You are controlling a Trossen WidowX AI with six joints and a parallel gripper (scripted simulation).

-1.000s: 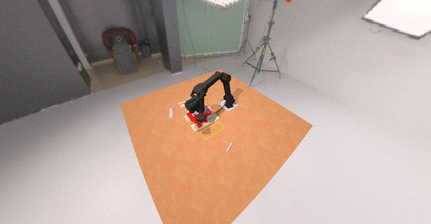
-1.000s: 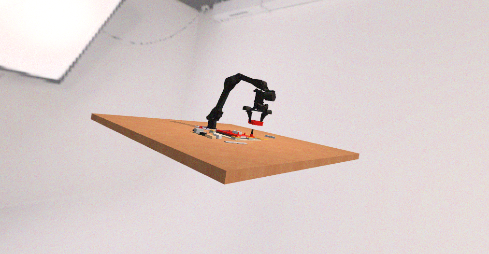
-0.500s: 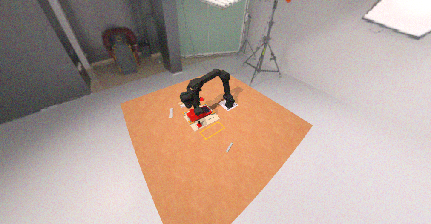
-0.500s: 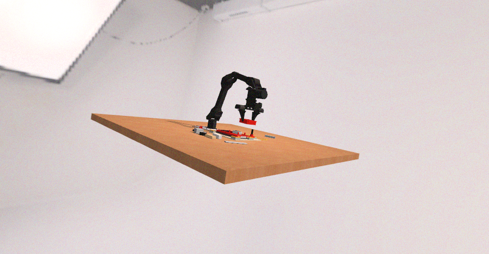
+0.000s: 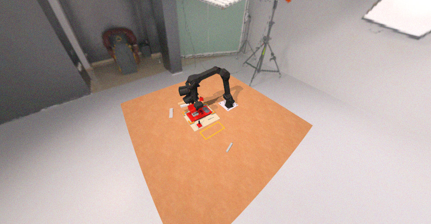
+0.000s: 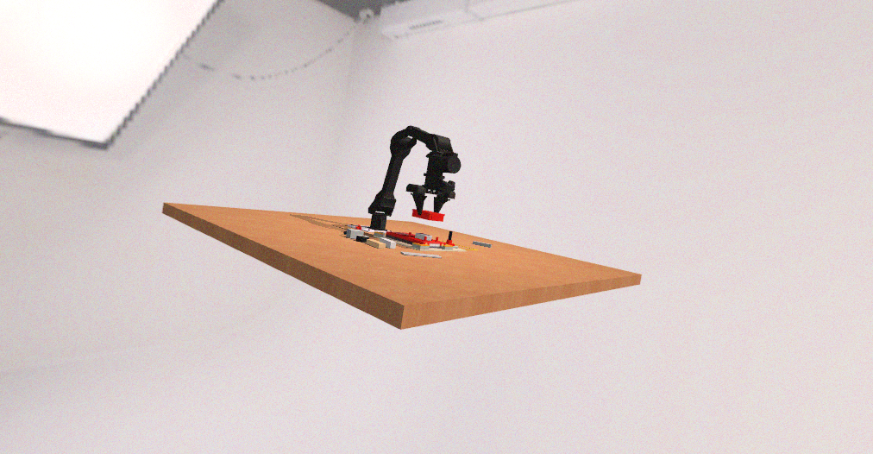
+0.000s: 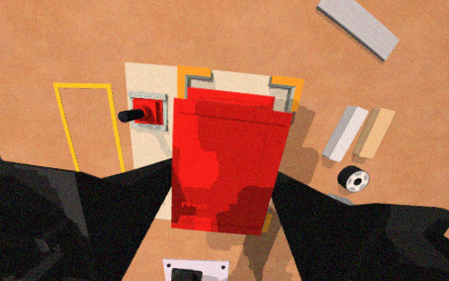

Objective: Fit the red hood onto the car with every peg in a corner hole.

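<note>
Now: gripper tip 8 cm above the grey engine block. Round my gripper tip: red hood 1 cm above; then cream jig 3 cm behind, 1 cm to the left, 9 cm below.
</note>
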